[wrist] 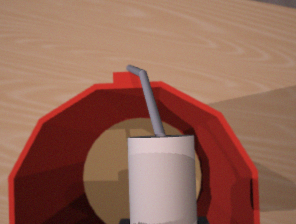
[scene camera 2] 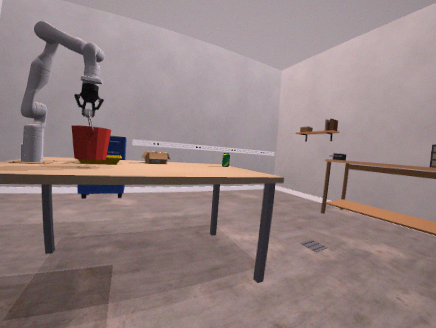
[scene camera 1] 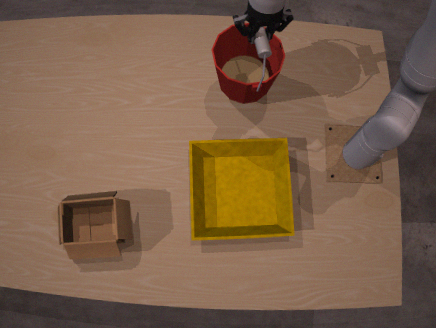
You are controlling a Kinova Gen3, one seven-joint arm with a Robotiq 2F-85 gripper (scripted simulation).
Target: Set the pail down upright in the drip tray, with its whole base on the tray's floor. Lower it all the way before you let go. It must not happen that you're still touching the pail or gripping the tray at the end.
Note:
In view: a red pail (scene camera 1: 239,69) and a yellow drip tray (scene camera 1: 239,188).
The red pail is seen too in the wrist view (wrist: 81,145) and in scene camera 2 (scene camera 2: 88,144). The wrist view misses the yellow drip tray: it is out of frame.

